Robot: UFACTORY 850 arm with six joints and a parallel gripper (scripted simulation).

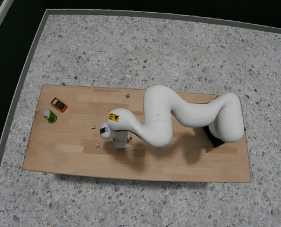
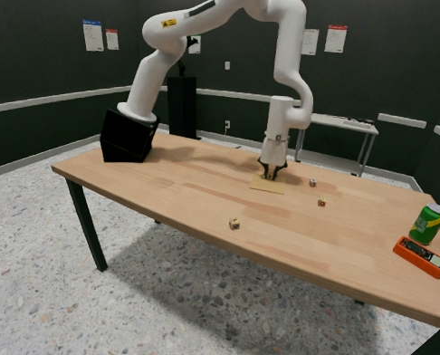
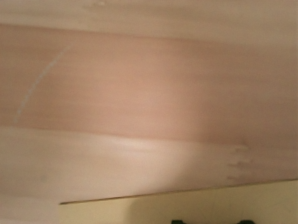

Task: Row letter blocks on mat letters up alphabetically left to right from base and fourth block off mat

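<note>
My hand is 10 mm short of the tan mat, 40 mm to the left of it and 20 mm above it. Round my hand: green can 560 mm ahead, 80 mm to the right, 40 mm above; then orange meter 540 mm ahead, 190 mm to the right, 10 mm below.
</note>
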